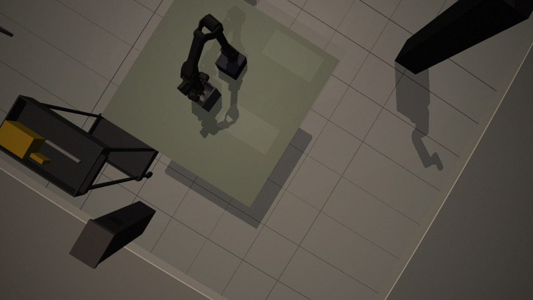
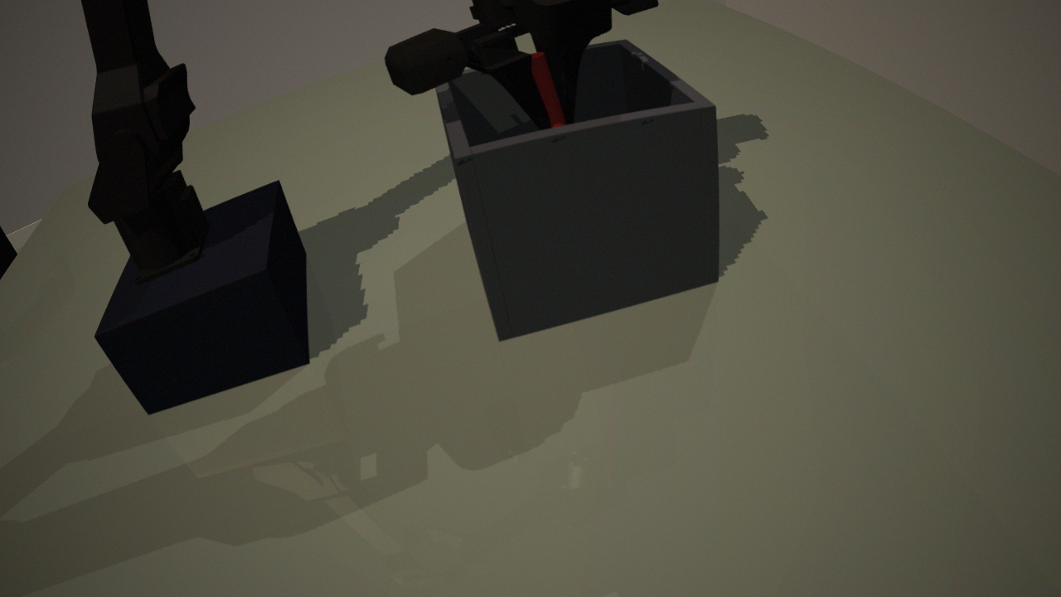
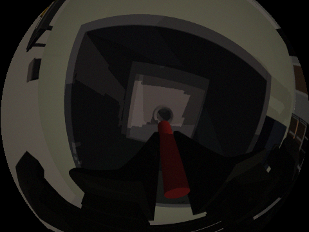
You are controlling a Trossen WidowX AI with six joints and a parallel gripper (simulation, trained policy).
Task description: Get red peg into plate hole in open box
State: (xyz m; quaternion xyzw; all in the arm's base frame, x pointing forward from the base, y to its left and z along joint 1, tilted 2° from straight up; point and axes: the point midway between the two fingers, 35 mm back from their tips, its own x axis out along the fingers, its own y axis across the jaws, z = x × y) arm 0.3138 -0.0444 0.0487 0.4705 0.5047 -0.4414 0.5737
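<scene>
My gripper tip is 2 cm below the red peg.
</scene>
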